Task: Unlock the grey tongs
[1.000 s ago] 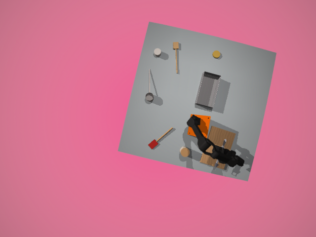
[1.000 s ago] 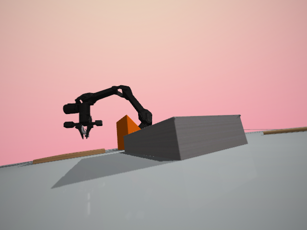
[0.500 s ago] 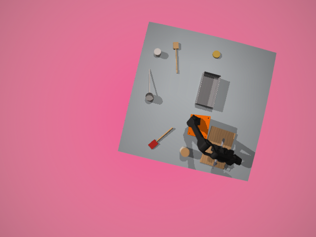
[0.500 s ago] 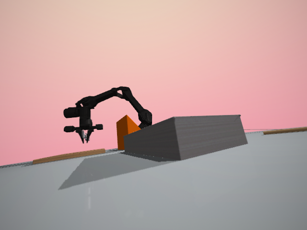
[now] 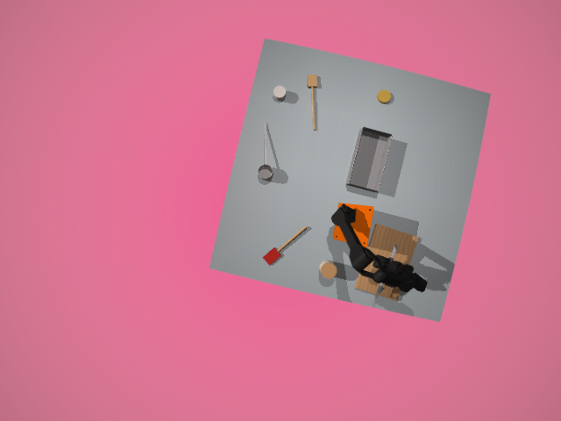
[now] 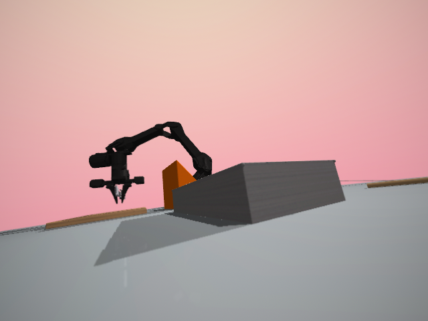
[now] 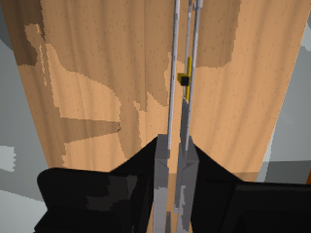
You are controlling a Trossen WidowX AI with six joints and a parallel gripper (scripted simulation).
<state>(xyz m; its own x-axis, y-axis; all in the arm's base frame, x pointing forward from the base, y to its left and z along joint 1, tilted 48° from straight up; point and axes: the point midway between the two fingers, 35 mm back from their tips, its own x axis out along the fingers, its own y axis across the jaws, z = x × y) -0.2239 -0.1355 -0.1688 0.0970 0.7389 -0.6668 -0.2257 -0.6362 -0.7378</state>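
My gripper tip is 40 mm above the wooden board, 20 mm to the left of it and 10 mm past it. Round my gripper tip: red spatula (540 mm to the left, 40 mm below, 20 mm ahead); yellow lock tab (50 mm behind, 40 mm above, 10 mm to the left); grey roasting tin (520 mm ahead, 130 mm to the left, 20 mm below).
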